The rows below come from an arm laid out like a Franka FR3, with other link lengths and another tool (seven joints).
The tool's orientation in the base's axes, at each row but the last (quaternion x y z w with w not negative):
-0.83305 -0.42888 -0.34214 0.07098
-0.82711 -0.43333 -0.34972 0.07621
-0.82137 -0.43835 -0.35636 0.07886
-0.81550 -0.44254 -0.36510 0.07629
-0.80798 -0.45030 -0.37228 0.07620
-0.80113 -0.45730 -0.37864 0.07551
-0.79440 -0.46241 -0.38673 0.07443
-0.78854 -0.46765 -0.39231 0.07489
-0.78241 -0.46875 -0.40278 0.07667
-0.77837 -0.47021 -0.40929 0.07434
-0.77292 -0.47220 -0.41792 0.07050
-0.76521 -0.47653 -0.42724 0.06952
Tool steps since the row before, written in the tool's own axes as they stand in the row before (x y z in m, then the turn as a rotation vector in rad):
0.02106 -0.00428 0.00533 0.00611 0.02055 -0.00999
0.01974 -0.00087 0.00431 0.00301 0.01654 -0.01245
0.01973 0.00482 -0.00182 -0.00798 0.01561 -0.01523
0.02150 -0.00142 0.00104 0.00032 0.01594 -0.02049
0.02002 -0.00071 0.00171 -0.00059 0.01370 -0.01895
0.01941 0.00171 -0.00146 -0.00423 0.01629 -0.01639
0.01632 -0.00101 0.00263 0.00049 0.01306 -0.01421
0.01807 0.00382 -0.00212 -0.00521 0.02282 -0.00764
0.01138 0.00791 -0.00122 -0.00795 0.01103 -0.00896
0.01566 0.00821 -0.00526 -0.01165 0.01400 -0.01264
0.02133 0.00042 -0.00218 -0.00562 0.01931 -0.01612
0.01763 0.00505 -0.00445 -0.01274 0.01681 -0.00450
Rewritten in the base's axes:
0.00783 0.01888 0.00851 0.01303 -0.01283 0.01501
0.00904 0.01548 0.00936 0.00750 -0.01348 0.01413
0.00994 0.00939 0.01513 0.00137 -0.02145 0.00880
0.00679 0.01563 0.01322 0.00168 -0.01847 0.01817
0.00671 0.01463 0.01205 0.00046 -0.01707 0.01599
0.00629 0.01145 0.01453 0.00281 -0.01981 0.01232
0.00509 0.01287 0.00910 0.00273 -0.01376 0.01326
0.00648 0.00913 0.01484 0.01265 -0.01982 0.00729
0.00830 0.00270 0.01084 0.00189 -0.01585 0.00321
0.00701 0.00339 0.01672 0.00133 -0.02180 0.00380
0.00344 0.01299 0.01672 0.00474 -0.02240 0.01184
0.00455 0.00682 0.01700 0.00831 -0.01986 -0.00130

